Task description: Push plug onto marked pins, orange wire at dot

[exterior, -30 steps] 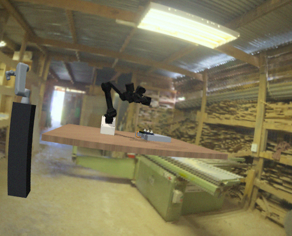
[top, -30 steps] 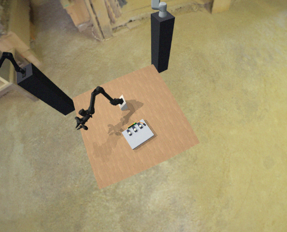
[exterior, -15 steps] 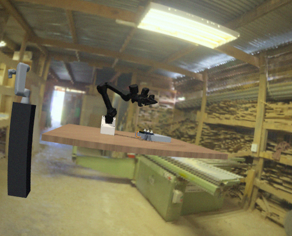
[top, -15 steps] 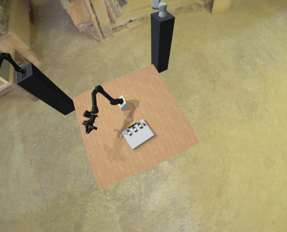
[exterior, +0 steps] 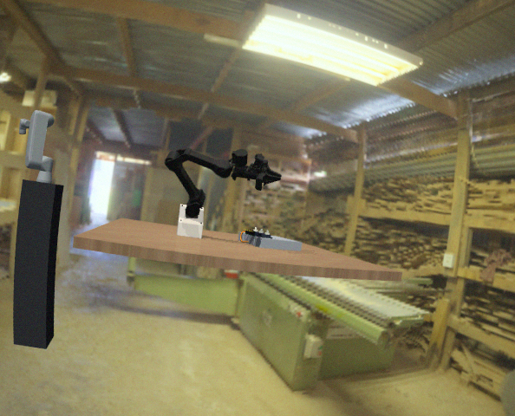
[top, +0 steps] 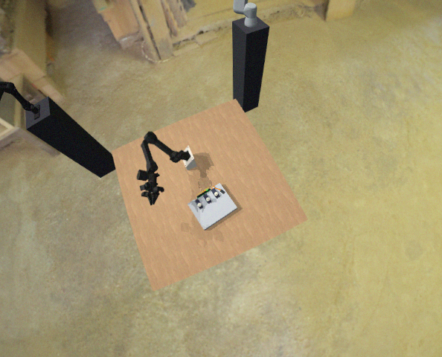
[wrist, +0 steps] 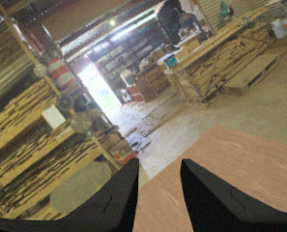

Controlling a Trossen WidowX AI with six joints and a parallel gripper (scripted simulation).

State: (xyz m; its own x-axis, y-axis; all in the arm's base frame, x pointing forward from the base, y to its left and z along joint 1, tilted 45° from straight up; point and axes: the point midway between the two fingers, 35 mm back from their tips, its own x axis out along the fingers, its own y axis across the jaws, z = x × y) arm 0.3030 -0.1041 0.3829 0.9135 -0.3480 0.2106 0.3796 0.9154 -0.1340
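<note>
The white-topped servo is 340 mm to the left of my gripper tip, 290 mm below it and 50 mm ahead of it. Round my gripper tip: grey printed holder 350 mm to the left, 310 mm below, 160 mm ahead.
</note>
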